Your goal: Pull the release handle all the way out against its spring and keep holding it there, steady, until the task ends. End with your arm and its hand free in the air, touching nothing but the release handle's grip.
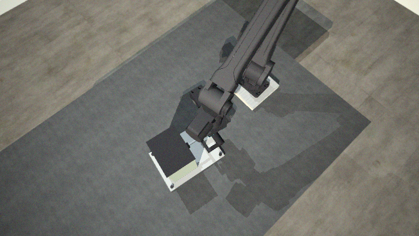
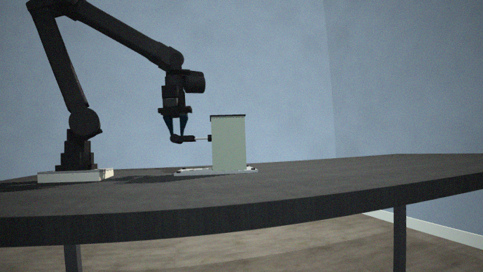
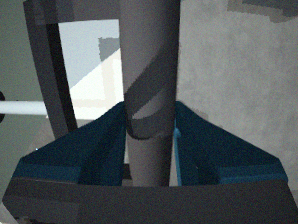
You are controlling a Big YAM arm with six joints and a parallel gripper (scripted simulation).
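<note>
Right now the release handle is 5 cm ahead of my hand, 1 cm to the right of it and 1 cm below it.
</note>
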